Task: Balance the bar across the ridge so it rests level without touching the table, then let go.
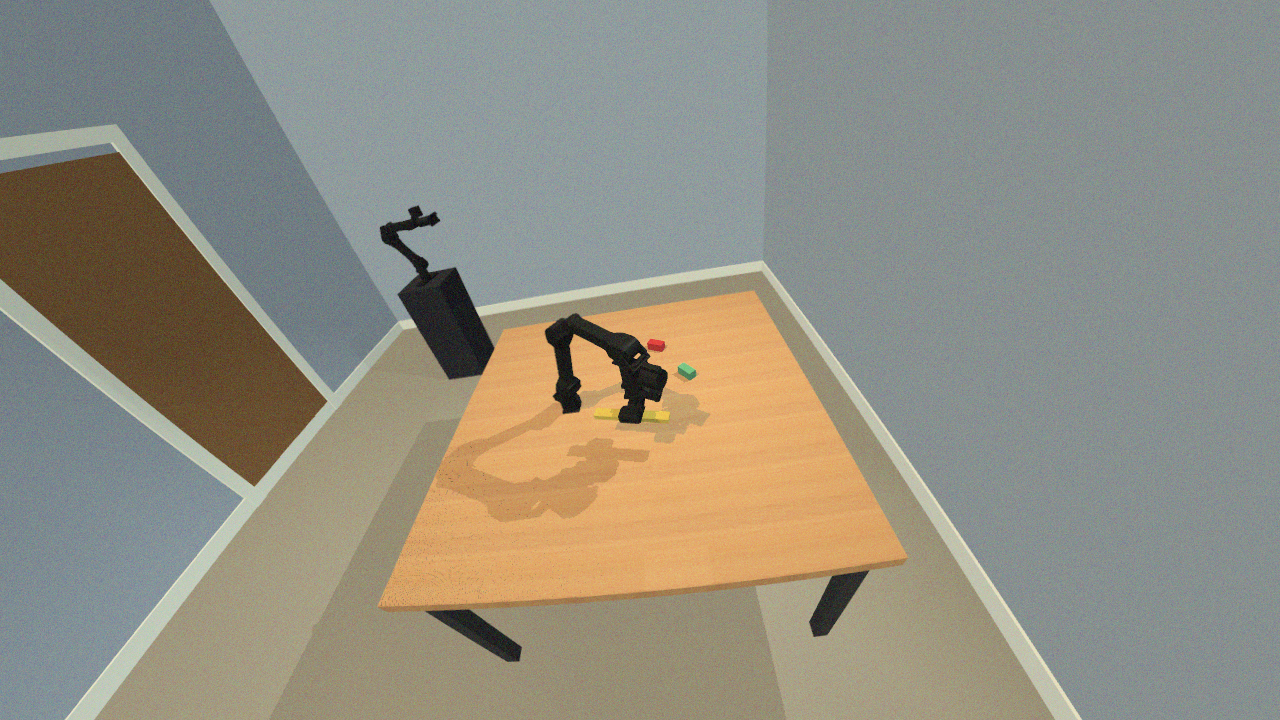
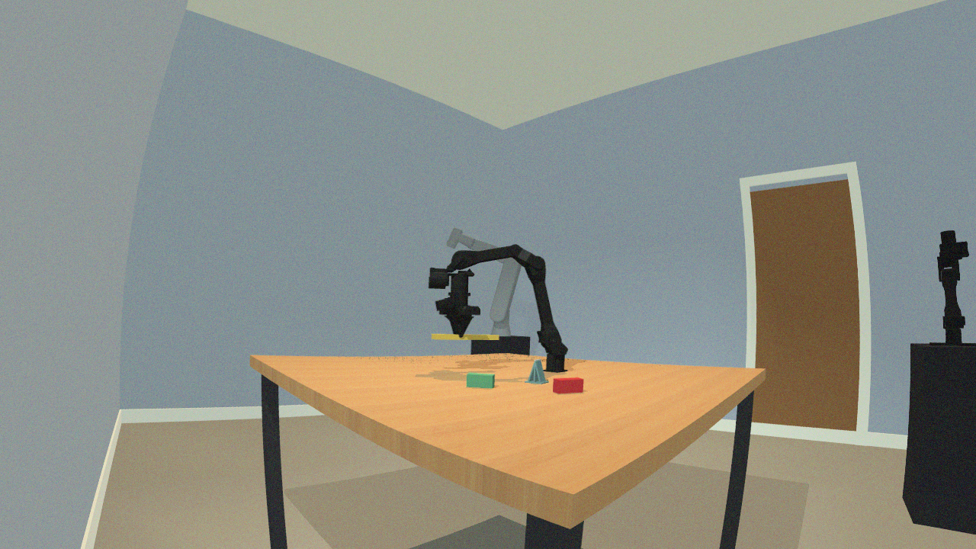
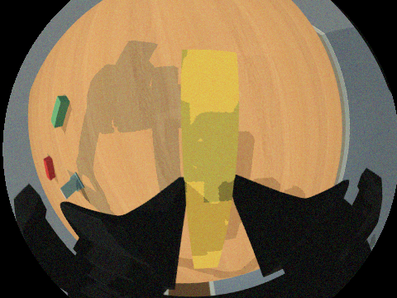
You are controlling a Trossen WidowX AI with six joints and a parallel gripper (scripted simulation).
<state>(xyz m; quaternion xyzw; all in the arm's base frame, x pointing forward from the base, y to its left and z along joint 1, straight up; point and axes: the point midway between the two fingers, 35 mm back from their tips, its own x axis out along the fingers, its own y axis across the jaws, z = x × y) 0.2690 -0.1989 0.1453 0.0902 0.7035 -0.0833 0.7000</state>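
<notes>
The yellow bar lies 30 mm behind my gripper tip and 10 mm to the left of it. From my gripper tip the other things lie so: red block 70 mm ahead, 480 mm to the left, 90 mm below; green block 170 mm ahead, 290 mm to the left, 90 mm below.
</notes>
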